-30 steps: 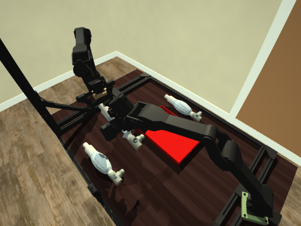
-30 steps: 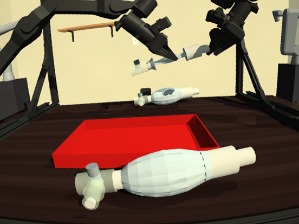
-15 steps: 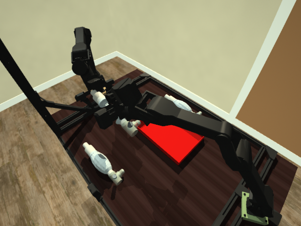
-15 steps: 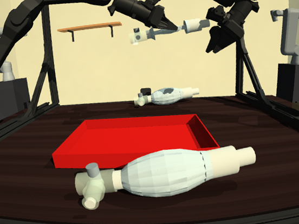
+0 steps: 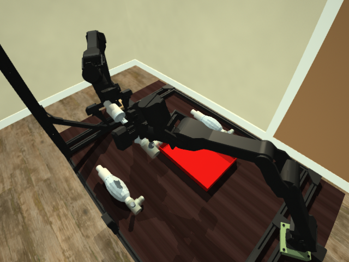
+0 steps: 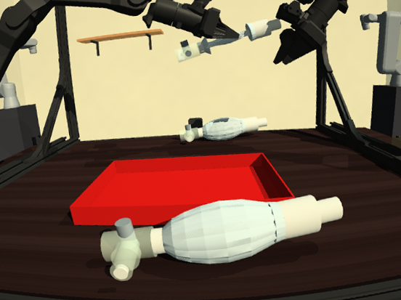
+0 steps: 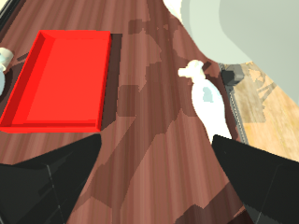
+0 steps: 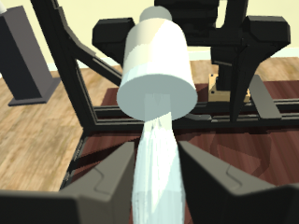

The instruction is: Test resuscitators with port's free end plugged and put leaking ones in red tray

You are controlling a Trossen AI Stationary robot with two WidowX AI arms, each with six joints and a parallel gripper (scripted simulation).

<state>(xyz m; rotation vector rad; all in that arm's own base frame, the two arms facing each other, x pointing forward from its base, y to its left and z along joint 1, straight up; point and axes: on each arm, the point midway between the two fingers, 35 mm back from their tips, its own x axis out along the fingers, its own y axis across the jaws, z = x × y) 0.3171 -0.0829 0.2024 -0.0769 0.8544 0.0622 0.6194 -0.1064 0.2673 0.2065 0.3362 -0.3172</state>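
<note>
My right gripper is now 290 mm above the red tray, 230 mm short of it and 110 mm to the left of it.
</note>
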